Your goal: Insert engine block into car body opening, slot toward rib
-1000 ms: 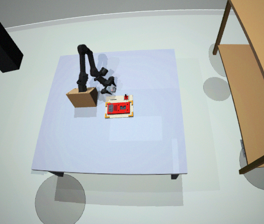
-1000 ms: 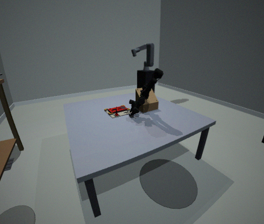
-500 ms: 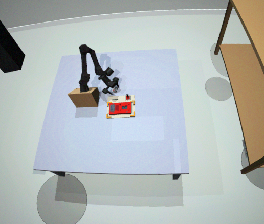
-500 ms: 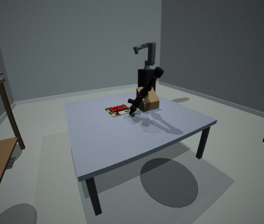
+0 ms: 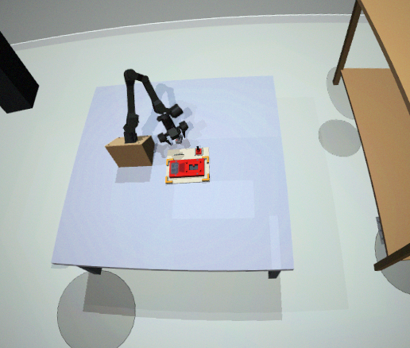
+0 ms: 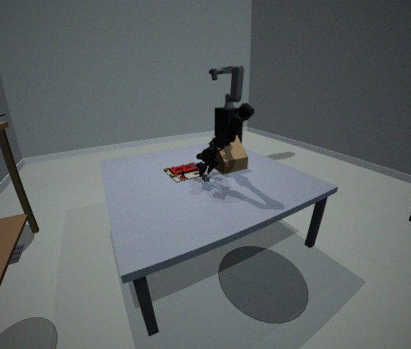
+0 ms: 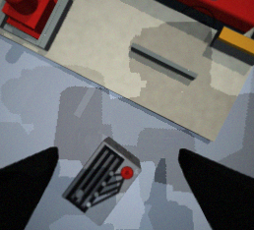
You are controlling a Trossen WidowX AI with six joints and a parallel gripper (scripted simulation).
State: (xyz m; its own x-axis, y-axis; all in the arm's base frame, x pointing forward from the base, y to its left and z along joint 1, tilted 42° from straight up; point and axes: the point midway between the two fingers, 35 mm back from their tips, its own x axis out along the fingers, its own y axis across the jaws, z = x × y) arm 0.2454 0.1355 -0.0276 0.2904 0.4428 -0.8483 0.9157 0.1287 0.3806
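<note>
The engine block lies 2 cm to the left of my gripper tip, 1 cm below it and 1 cm ahead of it. Round my gripper tip: cream base plate: 17 cm to the right, 5 cm ahead, 1 cm below.
</note>
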